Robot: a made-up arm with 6 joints. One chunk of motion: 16 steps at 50 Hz.
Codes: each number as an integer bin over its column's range. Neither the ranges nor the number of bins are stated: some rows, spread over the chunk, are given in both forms.
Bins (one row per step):
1: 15 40 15 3 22 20
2: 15 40 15 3 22 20
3: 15 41 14 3 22 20
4: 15 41 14 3 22 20
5: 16 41 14 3 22 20
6: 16 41 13 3 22 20
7: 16 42 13 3 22 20
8: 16 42 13 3 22 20
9: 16 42 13 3 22 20
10: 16 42 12 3 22 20
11: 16 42 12 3 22 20
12: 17 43 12 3 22 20
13: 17 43 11 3 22 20
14: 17 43 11 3 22 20
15: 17 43 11 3 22 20
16: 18 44 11 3 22 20
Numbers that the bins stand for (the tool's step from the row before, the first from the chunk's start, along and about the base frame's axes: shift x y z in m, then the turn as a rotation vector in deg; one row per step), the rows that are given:
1: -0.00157 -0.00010 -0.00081 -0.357 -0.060 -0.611
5: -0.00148 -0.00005 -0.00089 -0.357 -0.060 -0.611
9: -0.00148 0.00000 -0.00097 -0.357 -0.060 -0.611
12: -0.00138 0.00005 -0.00105 -0.357 -0.060 -0.611
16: -0.00129 0.00010 -0.00113 -0.357 -0.060 -0.611
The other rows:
2: -0.00157 -0.00010 -0.00081 -0.357 -0.060 -0.611
3: -0.00157 -0.00005 -0.00089 -0.357 -0.060 -0.611
4: -0.00157 -0.00005 -0.00089 -0.357 -0.060 -0.611
6: -0.00148 -0.00005 -0.00097 -0.357 -0.060 -0.611
7: -0.00148 0.00000 -0.00097 -0.357 -0.060 -0.611
8: -0.00148 0.00000 -0.00097 -0.357 -0.060 -0.611
10: -0.00148 0.00000 -0.00105 -0.357 -0.060 -0.611
11: -0.00148 0.00000 -0.00105 -0.357 -0.060 -0.611
13: -0.00138 0.00005 -0.00113 -0.357 -0.060 -0.611
14: -0.00138 0.00005 -0.00113 -0.357 -0.060 -0.611
15: -0.00138 0.00005 -0.00113 -0.357 -0.060 -0.611

